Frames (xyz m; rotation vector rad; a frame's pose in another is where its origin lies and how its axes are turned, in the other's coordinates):
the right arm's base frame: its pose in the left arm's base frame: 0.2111 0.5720 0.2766 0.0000 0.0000 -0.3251
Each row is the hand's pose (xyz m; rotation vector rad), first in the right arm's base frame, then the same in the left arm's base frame.
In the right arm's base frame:
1: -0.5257 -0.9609 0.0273 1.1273 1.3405 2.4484
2: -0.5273 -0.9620 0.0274 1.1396 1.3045 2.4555
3: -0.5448 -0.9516 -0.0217 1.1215 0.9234 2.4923
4: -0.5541 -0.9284 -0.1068 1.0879 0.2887 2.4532
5: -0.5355 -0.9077 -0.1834 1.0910 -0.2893 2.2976
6: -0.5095 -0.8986 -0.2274 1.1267 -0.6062 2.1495
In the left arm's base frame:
1: -0.5940 -0.1707 0.3039 1.2344 1.0589 2.2138
2: -0.5958 -0.1712 0.3040 1.2401 1.0239 2.2188
3: -0.6091 -0.1557 0.2549 1.1668 0.6778 2.2284
4: -0.6105 -0.1308 0.1698 1.0439 0.1014 2.1642
5: -0.5863 -0.1171 0.0932 0.9650 -0.4330 2.0085
6: -0.5587 -0.1168 0.0492 0.9544 -0.7348 1.8706

